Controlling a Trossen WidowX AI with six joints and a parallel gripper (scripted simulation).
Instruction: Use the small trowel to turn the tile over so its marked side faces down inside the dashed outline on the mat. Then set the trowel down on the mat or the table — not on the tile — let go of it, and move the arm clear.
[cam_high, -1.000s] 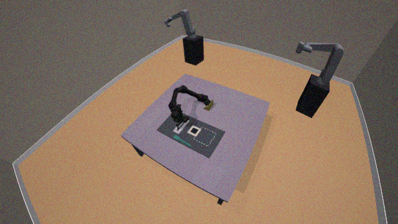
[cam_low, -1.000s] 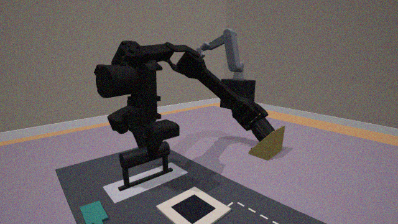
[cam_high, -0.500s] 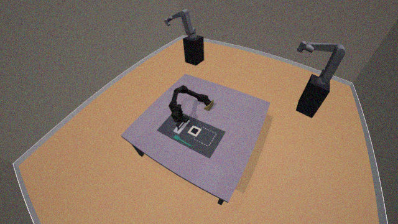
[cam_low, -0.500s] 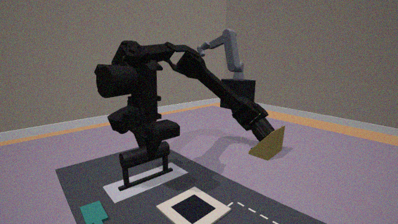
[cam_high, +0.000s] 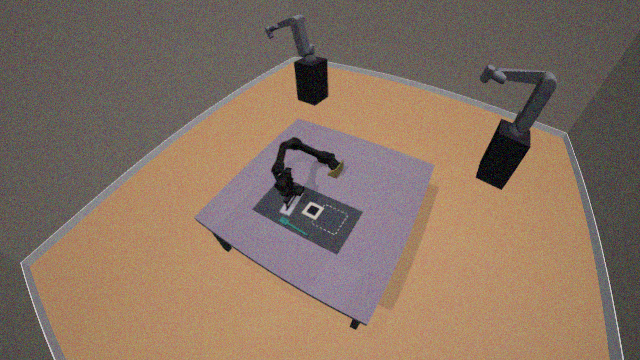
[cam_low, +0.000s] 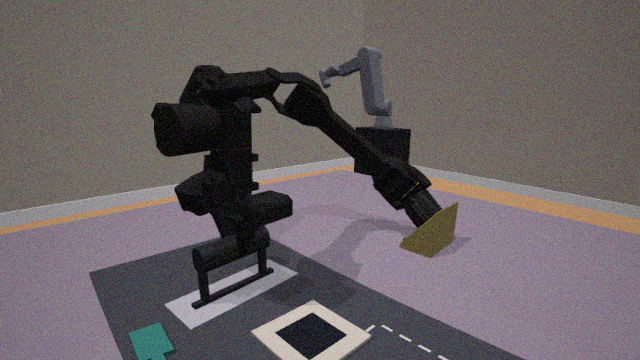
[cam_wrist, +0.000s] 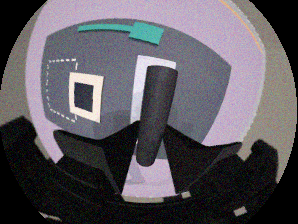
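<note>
The dark mat is 12 cm to the left of my gripper tip and 8 cm below it. Round my gripper tip: teal trowel: 14 cm ahead, 11 cm to the left, 6 cm below; then tile: 2 cm behind, 16 cm to the left, 6 cm below.
</note>
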